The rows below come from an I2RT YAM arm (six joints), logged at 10 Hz.
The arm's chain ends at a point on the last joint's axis. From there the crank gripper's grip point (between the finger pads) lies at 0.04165 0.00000 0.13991 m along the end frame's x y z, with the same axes.
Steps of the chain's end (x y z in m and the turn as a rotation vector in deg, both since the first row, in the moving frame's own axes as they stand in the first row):
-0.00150 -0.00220 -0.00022 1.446 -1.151 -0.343
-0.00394 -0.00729 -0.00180 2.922 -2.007 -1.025
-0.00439 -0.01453 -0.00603 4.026 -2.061 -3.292
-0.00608 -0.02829 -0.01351 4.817 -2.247 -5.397
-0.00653 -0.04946 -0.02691 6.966 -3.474 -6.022
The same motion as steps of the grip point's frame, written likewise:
-0.00433 -0.00598 0.00054 1.446 -1.151 -0.343
-0.00893 -0.01516 -0.00063 2.922 -2.007 -1.025
-0.00979 -0.02664 -0.00505 4.026 -2.061 -3.292
-0.01232 -0.04374 -0.01265 4.817 -2.247 -5.397
-0.01617 -0.07045 -0.02595 6.966 -3.474 -6.022

